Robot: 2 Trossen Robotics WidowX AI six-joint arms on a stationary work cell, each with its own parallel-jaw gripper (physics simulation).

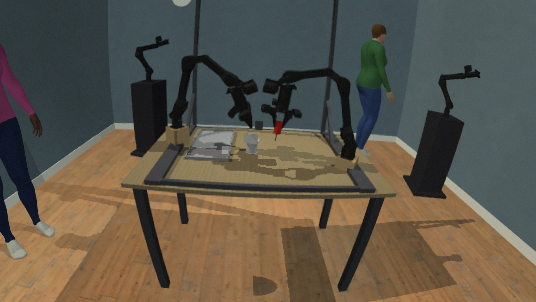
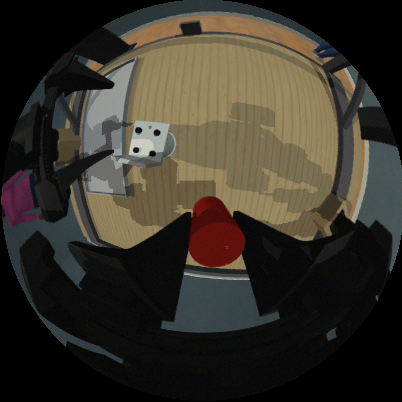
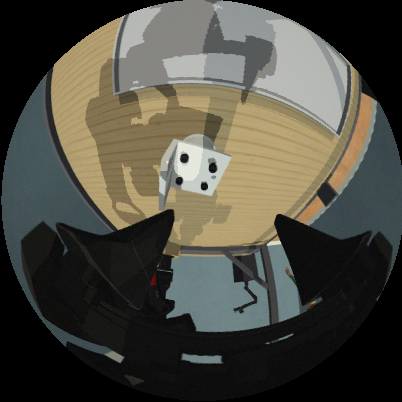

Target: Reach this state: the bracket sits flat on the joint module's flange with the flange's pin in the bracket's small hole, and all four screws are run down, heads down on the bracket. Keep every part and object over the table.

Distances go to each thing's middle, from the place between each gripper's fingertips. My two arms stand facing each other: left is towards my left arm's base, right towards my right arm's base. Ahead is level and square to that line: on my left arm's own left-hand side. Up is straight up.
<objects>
I see my left gripper 10 mm short of the red-handled screwdriver (image 2: 215, 239) and 10 mm above it. From my left hand the other things lie so: white bracket (image 3: 195, 171) 130 mm to the right, 80 mm below, 50 mm behind; then grey tray (image 1: 216, 144) 360 mm to the right, 160 mm below, 80 mm behind.
I see the white bracket 6 cm below my right hand, 3 cm ahead of it and 1 cm to the left of it. The rest, counted from my right hand: grey tray (22 cm to the right, 14 cm below, 1 cm behind); then red-handled screwdriver (15 cm to the left, 8 cm ahead, 1 cm above).
</objects>
